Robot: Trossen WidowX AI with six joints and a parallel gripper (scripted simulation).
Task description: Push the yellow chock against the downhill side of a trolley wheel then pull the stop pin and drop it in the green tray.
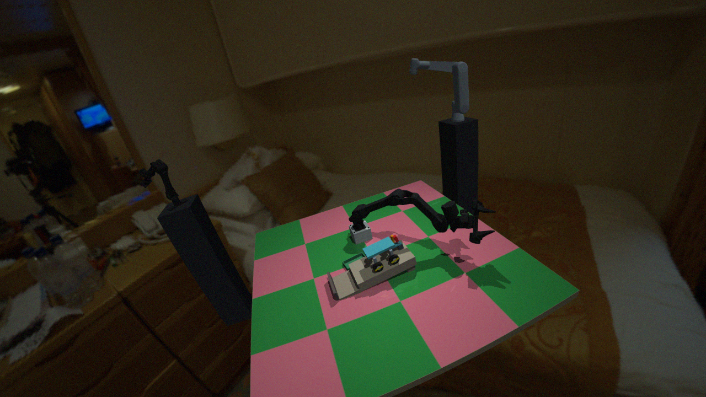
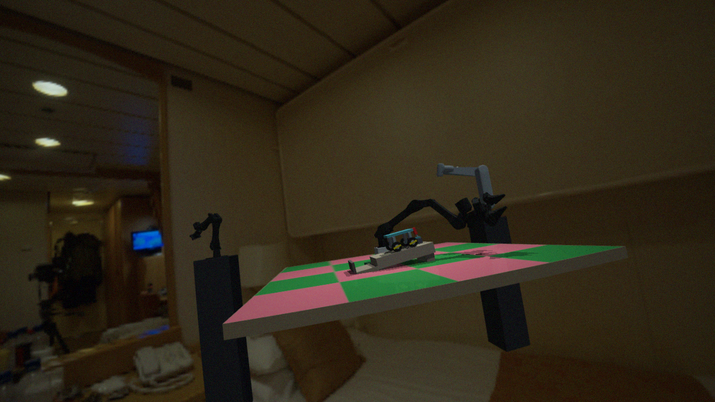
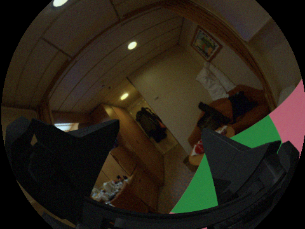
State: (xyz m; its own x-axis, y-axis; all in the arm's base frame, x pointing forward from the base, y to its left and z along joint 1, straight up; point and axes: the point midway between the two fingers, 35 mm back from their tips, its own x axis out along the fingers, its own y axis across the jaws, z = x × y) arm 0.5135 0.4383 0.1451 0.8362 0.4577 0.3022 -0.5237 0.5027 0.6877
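My gripper tip is 35 cm past the yellow chock, 32 cm to the left of it and 21 cm above it. The rest, counted from my gripper tip: red-headed stop pin (36 cm to the right, 24 cm behind, 10 cm below); blue-topped trolley (45 cm to the right, 22 cm behind, 12 cm below); ramp (46 cm to the right, 22 cm behind, 18 cm below).
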